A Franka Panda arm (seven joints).
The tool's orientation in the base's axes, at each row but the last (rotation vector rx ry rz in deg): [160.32, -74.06, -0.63]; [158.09, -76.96, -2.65]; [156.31, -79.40, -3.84]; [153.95, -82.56, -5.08]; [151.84, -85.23, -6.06]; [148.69, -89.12, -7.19]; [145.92, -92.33, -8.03]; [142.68, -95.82, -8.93]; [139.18, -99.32, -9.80]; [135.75, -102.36, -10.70]
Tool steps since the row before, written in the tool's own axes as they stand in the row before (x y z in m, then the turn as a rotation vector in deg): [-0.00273, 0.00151, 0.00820, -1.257, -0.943, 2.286]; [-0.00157, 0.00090, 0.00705, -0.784, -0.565, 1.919]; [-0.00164, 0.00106, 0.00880, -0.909, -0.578, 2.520]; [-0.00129, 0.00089, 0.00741, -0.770, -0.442, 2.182]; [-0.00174, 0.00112, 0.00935, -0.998, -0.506, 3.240]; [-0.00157, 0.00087, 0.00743, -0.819, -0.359, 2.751]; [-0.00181, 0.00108, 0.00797, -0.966, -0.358, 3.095]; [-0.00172, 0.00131, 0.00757, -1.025, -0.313, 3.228]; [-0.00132, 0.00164, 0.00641, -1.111, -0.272, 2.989]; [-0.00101, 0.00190, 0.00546, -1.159, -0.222, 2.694]
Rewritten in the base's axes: [-0.00318, 0.00068, -0.00815, -0.170, 1.450, -2.359]; [-0.00209, 0.00032, -0.00697, -0.153, 0.865, -1.961]; [-0.00248, 0.00024, -0.00866, -0.262, 0.942, -2.560]; [-0.00215, 0.00019, -0.00726, -0.265, 0.769, -2.211]; [-0.00288, 0.00040, -0.00912, -0.446, 0.940, -3.266]; [-0.00246, 0.00057, -0.00722, -0.427, 0.740, -2.764]; [-0.00289, 0.00074, -0.00769, -0.540, 0.853, -3.102]; [-0.00307, 0.00068, -0.00722, -0.625, 0.884, -3.224]; [-0.00311, 0.00036, -0.00598, -0.648, 0.966, -2.982]; [-0.00316, 0.00014, -0.00495, -0.649, 1.016, -2.683]
